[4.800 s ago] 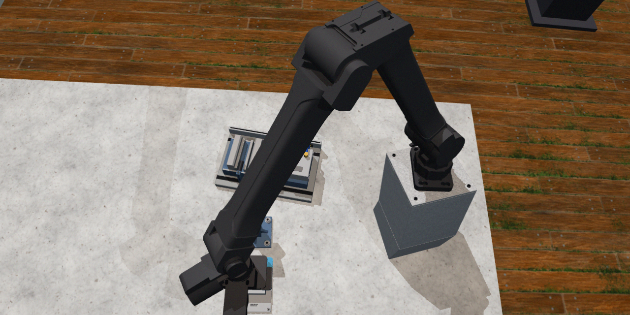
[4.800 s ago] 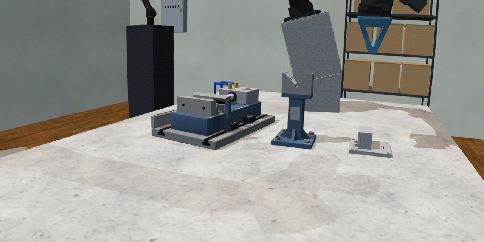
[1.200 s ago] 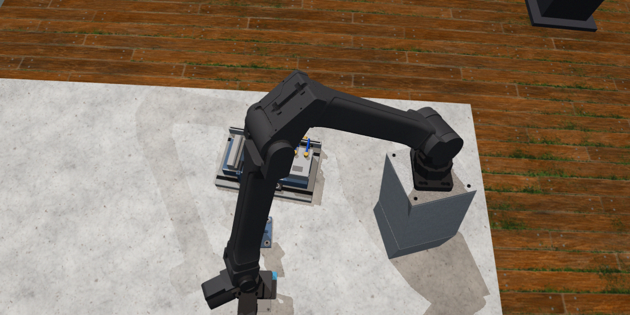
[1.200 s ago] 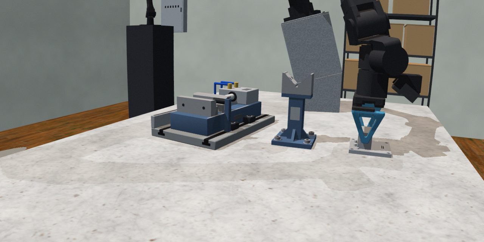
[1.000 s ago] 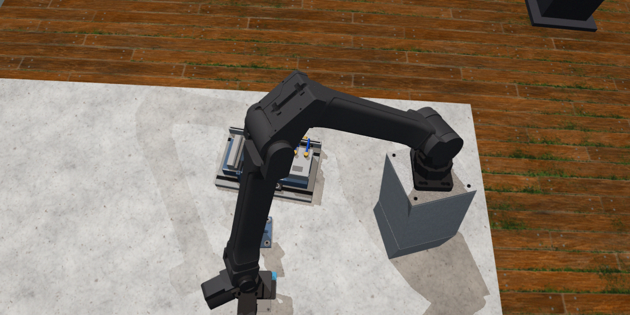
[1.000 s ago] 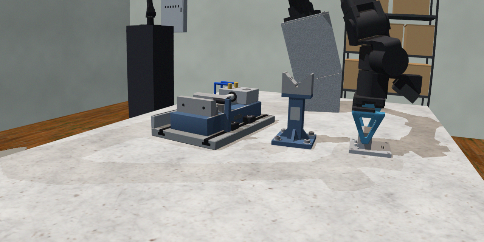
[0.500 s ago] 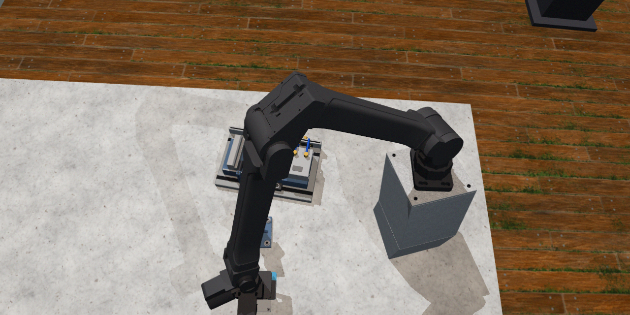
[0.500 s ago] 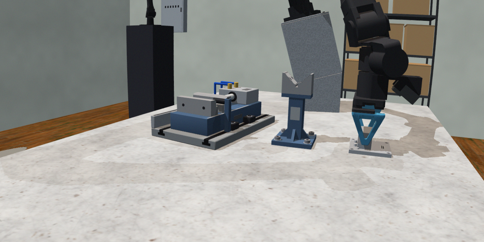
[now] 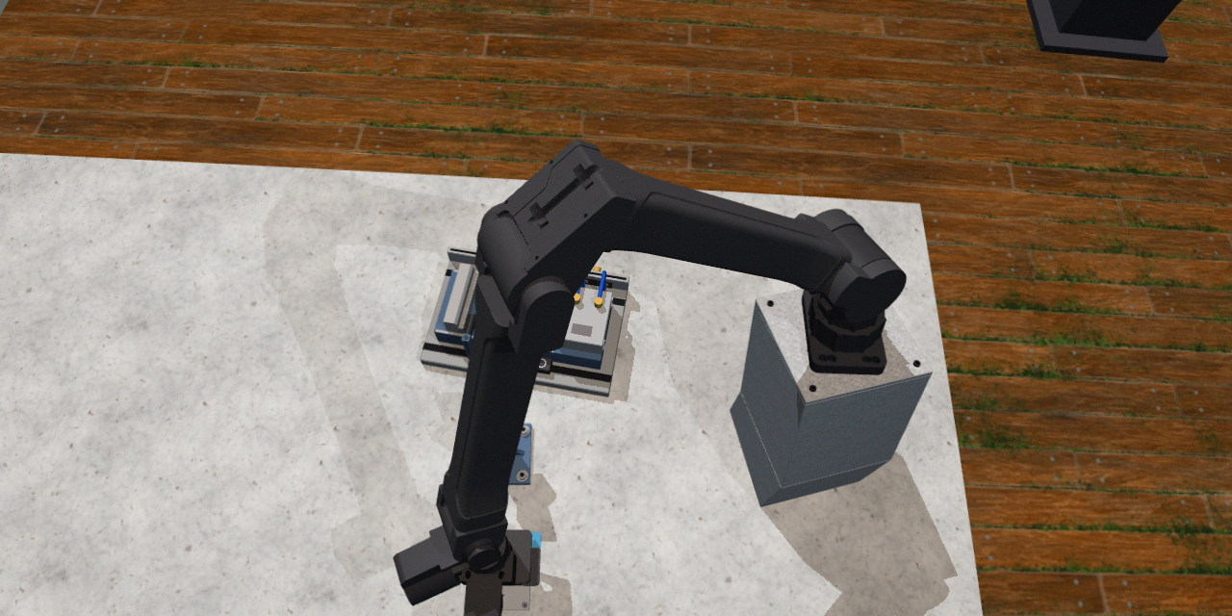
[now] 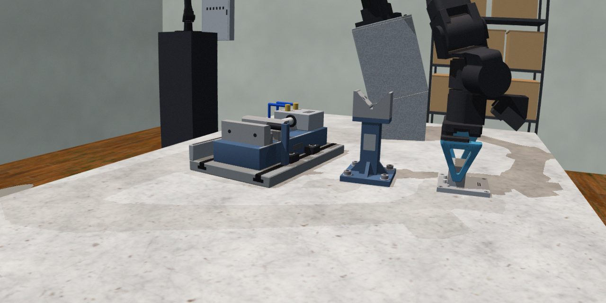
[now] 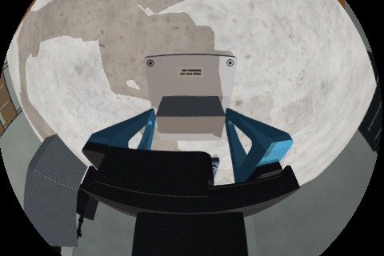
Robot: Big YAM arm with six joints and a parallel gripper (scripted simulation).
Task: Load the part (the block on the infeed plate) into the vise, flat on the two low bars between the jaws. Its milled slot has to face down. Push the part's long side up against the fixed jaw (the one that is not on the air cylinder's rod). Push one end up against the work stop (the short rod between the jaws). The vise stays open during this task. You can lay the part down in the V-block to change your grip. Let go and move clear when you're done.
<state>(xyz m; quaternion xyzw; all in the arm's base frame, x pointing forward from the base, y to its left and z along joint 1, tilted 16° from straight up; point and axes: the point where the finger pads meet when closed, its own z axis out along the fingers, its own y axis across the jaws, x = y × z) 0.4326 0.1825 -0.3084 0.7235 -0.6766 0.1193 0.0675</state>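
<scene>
My gripper is now 1 cm to the left of the grey part. Round my hand: V-block post (16 cm to the right, 3 cm above, 2 cm ahead); then infeed plate (2 cm below, 1 cm to the left); then blue work-stop post (30 cm to the right, 8 cm ahead, 3 cm above).
</scene>
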